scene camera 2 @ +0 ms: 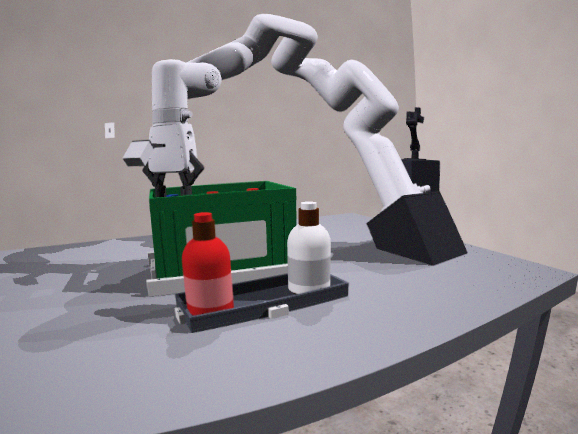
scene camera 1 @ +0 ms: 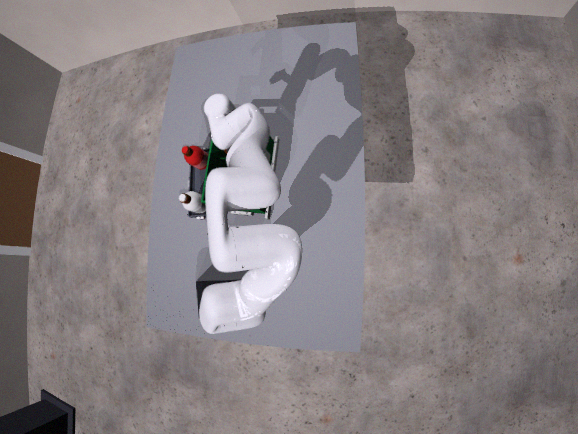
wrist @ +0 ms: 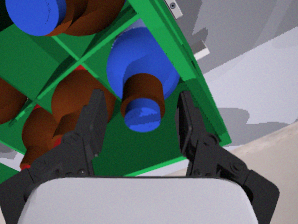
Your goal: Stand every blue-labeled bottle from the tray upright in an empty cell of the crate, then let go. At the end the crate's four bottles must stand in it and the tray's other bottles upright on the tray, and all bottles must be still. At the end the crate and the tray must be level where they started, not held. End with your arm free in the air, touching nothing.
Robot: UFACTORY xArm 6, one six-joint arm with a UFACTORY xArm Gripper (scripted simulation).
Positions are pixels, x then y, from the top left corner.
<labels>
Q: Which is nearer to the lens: the red bottle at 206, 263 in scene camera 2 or the white bottle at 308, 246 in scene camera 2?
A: The red bottle.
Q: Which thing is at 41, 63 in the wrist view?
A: A green crate.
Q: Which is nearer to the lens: the red bottle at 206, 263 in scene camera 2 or the dark tray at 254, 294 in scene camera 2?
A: The red bottle.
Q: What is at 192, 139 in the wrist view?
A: My gripper.
</labels>
